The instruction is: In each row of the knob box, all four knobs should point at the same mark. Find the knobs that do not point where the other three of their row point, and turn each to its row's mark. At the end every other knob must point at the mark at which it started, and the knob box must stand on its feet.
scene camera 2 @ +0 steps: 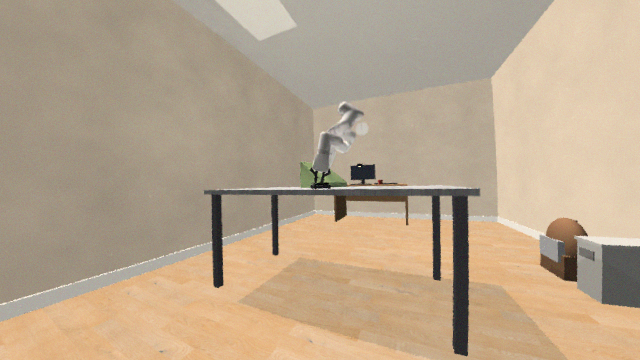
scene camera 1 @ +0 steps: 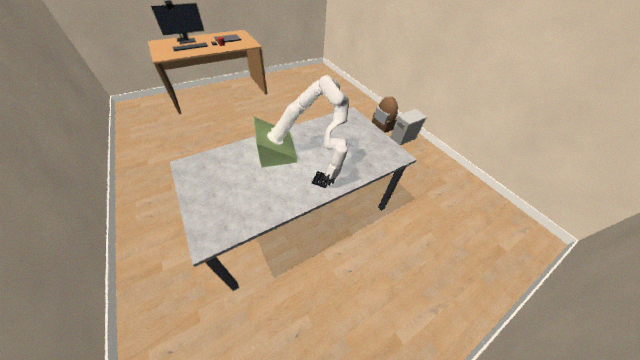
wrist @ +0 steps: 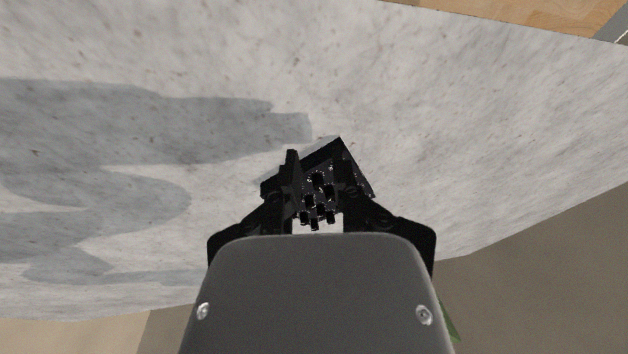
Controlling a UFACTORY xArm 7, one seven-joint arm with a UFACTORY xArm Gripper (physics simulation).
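Where they show: gripper, fingertip midpoint: (scene camera 2: 318,183) (scene camera 1: 329,183) (wrist: 316,159); arm's base, link origin: (scene camera 1: 275,138).
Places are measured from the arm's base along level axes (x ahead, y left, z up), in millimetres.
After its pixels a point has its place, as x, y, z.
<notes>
The black knob box (scene camera 1: 320,179) {400, 187, -117} (scene camera 2: 320,186) {443, 224, -124} (wrist: 321,154) {455, 211, -127} lies on the grey table, knobs up, near its front edge in scene camera 1. My gripper (scene camera 1: 329,180) {469, 224, -104} (scene camera 2: 320,180) {469, 224, -104} (wrist: 316,159) {469, 224, -104} is at the box, partly closed but open, with nothing held between its fingers. In the wrist view the fingers stand over the box, and several black knobs show between them, among them one knob (wrist: 317,179) {440, 216, -107} near the fingertips and another knob (wrist: 328,191) {419, 199, -107} just below it. The fingers hide the knobs at both sides. The pointer directions and row labels cannot be read.
The green wedge-shaped base (scene camera 1: 276,154) {134, -36, -29} (scene camera 2: 331,179) {27, 102, -73} (wrist: 448,320) {113, -145, 48} carries the arm on the table (scene camera 1: 225,200) {304, -444, -139} (scene camera 2: 400,191) {525, 695, -151} (wrist: 450,125) {495, 67, -139}. A wooden desk (scene camera 1: 205,50) with a monitor (scene camera 1: 178,19) stands far behind. A grey cabinet (scene camera 1: 410,127) (scene camera 2: 620,270) stands on the floor.
</notes>
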